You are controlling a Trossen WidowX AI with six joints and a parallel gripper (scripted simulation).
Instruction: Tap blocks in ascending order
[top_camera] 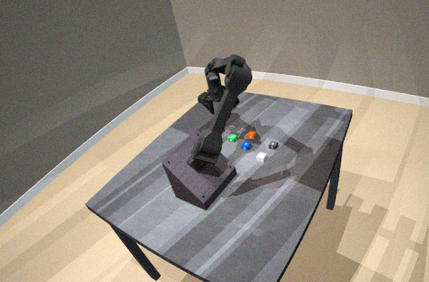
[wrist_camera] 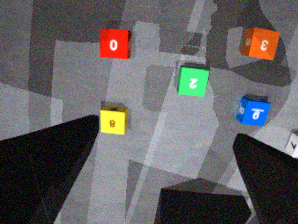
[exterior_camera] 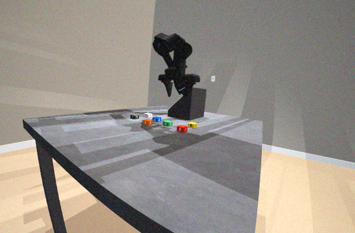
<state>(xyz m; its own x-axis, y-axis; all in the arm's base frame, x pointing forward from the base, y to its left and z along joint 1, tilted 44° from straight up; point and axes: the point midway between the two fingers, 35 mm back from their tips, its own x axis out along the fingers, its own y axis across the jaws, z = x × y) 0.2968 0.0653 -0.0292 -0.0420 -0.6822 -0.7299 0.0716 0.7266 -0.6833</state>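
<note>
My gripper tip is now 120 mm above the red block, 60 mm to the right of it and 50 mm short of it. From my gripper tip the other things lie so: blue block: 120 mm to the right, 120 mm below, 30 mm behind; then yellow block: 120 mm below, 70 mm to the left, 50 mm behind; then green block: 120 mm below, 30 mm to the right, 10 mm ahead.
</note>
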